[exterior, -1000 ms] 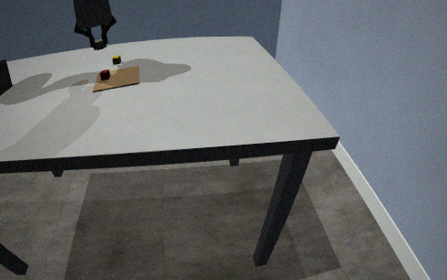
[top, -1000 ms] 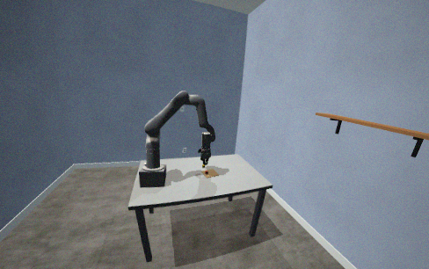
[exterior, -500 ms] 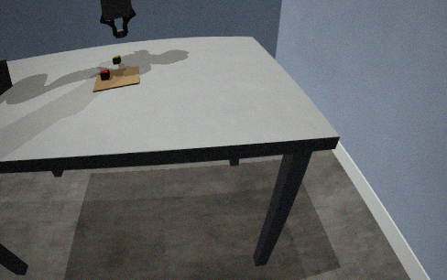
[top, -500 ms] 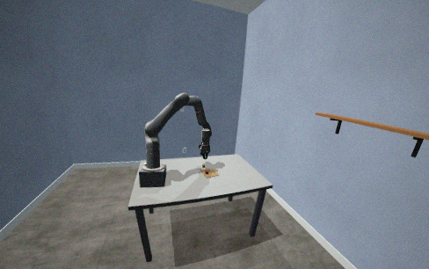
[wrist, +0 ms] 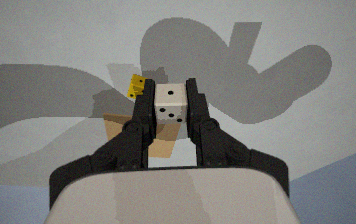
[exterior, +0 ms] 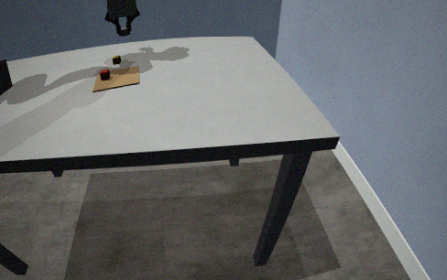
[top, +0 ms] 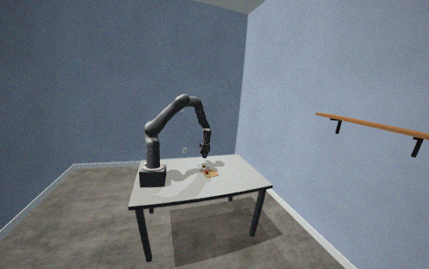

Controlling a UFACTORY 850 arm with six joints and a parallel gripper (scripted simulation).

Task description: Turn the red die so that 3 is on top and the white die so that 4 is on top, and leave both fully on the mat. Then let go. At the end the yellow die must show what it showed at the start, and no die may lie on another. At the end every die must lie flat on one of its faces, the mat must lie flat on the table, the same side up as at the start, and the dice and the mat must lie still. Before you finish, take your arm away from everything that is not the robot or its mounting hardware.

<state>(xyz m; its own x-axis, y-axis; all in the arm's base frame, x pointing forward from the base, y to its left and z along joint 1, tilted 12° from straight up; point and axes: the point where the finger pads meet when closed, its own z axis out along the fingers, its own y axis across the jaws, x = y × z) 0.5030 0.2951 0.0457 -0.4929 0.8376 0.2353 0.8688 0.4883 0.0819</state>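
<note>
My gripper is now 10 mm above the white die. Also, from my hand: tan mat (40 mm ahead, 200 mm to the right, 110 mm below); red die (210 mm to the right, 90 mm below); yellow die (10 mm behind, 70 mm to the right, 100 mm below).
</note>
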